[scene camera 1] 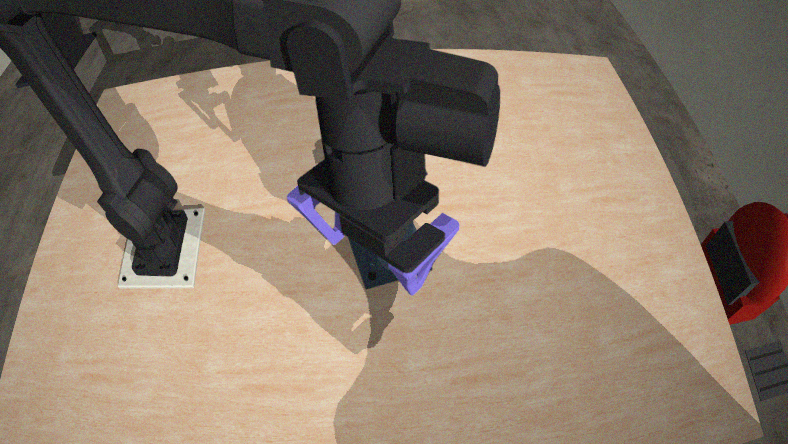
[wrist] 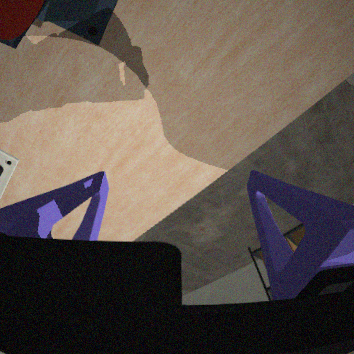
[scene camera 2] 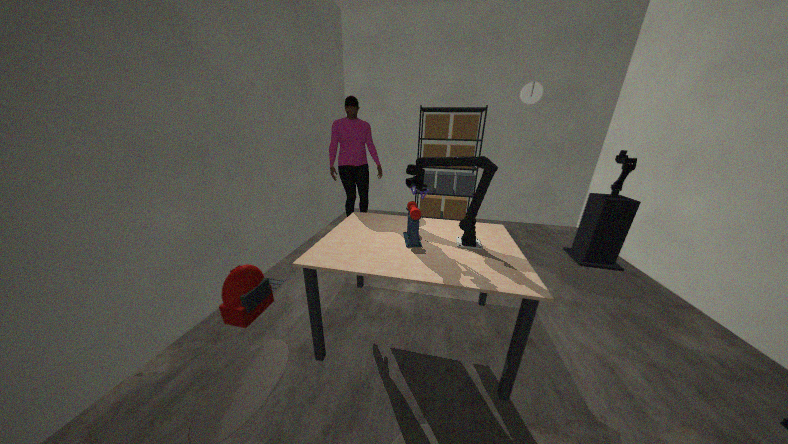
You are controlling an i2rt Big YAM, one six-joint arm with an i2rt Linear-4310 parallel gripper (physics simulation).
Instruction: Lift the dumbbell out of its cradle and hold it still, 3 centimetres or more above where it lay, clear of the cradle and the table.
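Where they show: gripper, between the fingertips: (scene camera 1: 375, 264) (wrist: 177, 178) (scene camera 2: 418, 197); arm's base, origin of its link: (scene camera 1: 161, 244) (scene camera 2: 468, 242).
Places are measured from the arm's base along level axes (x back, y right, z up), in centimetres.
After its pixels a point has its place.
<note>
The red dumbbell (scene camera 2: 414, 211) {x -34.7, y -13.9, z 22.1 cm} (wrist: 17, 15) {x -37.2, y 5.1, z 19.8 cm} rests on top of the tall dark blue cradle (scene camera 1: 372, 273) {x -35.9, y 5.6, z 0.4 cm} (scene camera 2: 413, 234) {x -34.5, y -13.6, z 7.1 cm} (wrist: 75, 19) {x -36.8, y 4.9, z 7.4 cm}. In the scene camera 1 view the dumbbell is hidden under the gripper, and part of the cradle's base shows. My gripper (scene camera 1: 373, 264) {x -36.9, y 17.6, z 23.0 cm} (scene camera 2: 419, 193) {x -36.9, y 17.6, z 23.0 cm} (wrist: 177, 178) {x -36.9, y 17.6, z 23.0 cm}, with purple fingers, is open and empty. In the scene camera 2 view it hangs a little above the dumbbell. In the wrist view the dumbbell's end is at the top left corner, cut off by the edge and not between the fingers.
The arm's white base plate (scene camera 1: 188, 263) {x -6.2, y 3.5, z -0.1 cm} (scene camera 2: 470, 243) {x 0.8, y -4.9, z 1.6 cm} is bolted to the wooden table (scene camera 1: 579, 165) {x -73.5, y -15.6, z -0.8 cm} (scene camera 2: 352, 248) {x -69.5, y -27.5, z -0.8 cm}, beside the cradle. A large shadow covers part of the table. A red object (scene camera 1: 760, 259) (scene camera 2: 242, 292) stands beyond the table edge. A person (scene camera 2: 352, 143) stands behind the table.
</note>
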